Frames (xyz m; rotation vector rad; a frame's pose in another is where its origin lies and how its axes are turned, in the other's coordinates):
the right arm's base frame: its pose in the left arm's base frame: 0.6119 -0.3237 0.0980 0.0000 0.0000 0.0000
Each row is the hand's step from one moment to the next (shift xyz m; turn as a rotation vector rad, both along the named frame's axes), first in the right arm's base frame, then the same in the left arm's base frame.
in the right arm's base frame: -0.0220 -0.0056 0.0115 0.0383 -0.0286 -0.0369
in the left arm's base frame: -0.0220 -0.0056 0.0115 0.0383 -0.0286 -0.0369
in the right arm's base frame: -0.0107 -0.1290 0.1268 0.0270 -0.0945 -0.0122
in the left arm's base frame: -0.0107 -0.1290 0.1268 0.0270 -0.0945 -0.0122
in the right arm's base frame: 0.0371 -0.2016 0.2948 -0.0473 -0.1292 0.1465
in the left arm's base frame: 0.0371 -0.2016 0.2948 -0.0473 -0.1292 0.1465
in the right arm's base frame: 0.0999 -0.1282 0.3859 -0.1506 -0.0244 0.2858
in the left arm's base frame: 0.0999 -0.1282 0.3859 -0.1506 -0.0244 0.2858
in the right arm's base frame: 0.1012 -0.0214 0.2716 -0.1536 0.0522 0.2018
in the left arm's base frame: 0.1012 -0.0214 0.2716 -0.1536 0.0522 0.2018
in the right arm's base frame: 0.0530 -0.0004 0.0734 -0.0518 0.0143 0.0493
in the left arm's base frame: 0.0530 -0.0004 0.0734 -0.0518 0.0143 0.0493
